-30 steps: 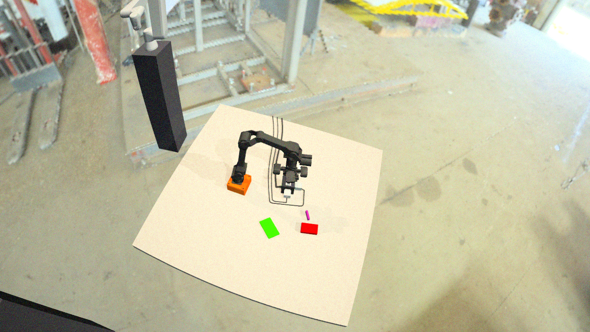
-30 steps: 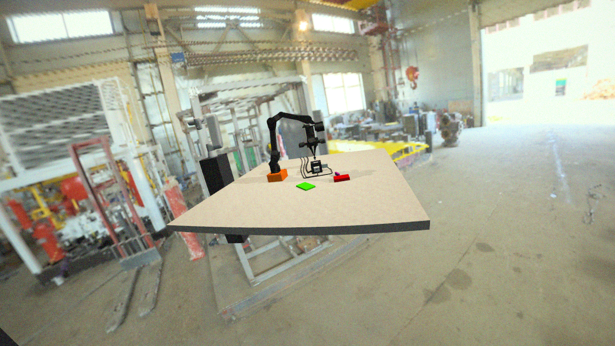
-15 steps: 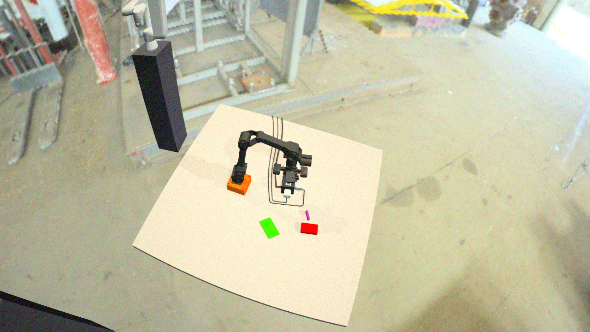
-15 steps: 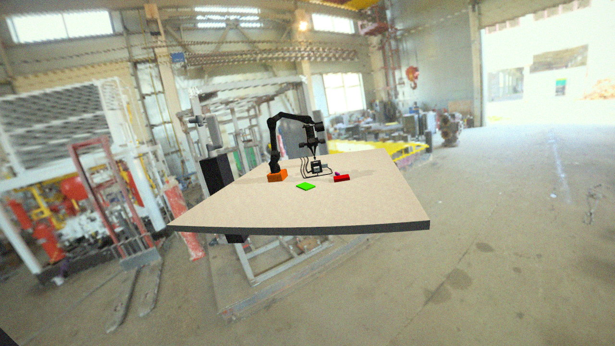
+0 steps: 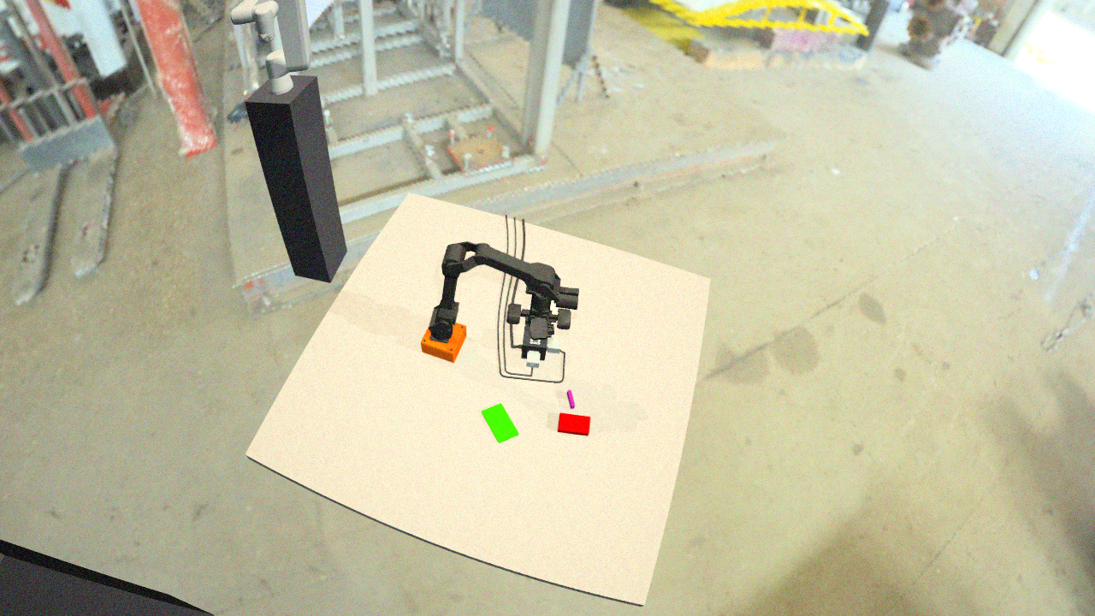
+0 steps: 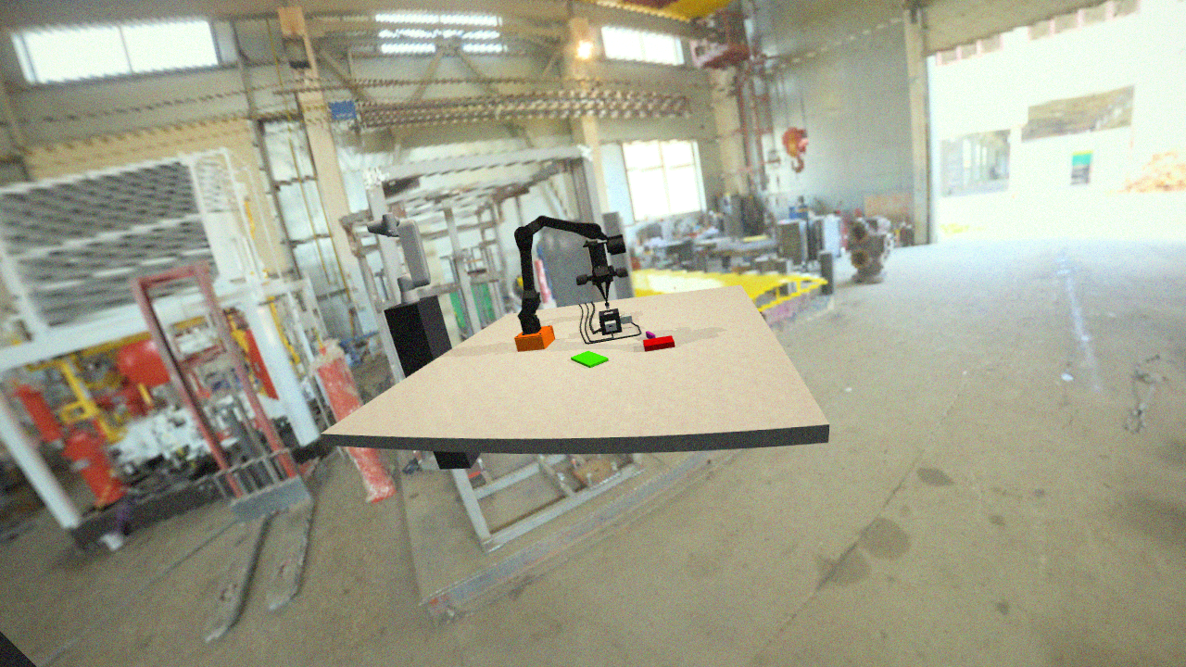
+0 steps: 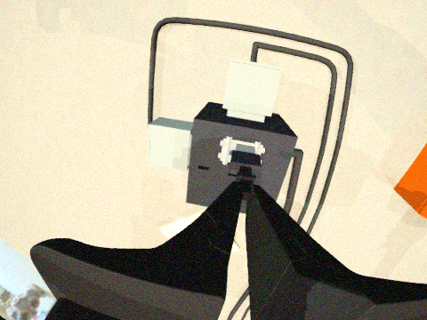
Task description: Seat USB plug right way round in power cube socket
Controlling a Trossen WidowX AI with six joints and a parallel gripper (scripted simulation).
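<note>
My gripper tip is 20 mm above the USB plug. From my gripper tip the other things lie so: white card: 190 mm to the left, 130 mm below, 10 mm ahead; USB socket: 60 mm below; small magenta stick: 140 mm to the right, 140 mm ahead, 120 mm below.
</note>
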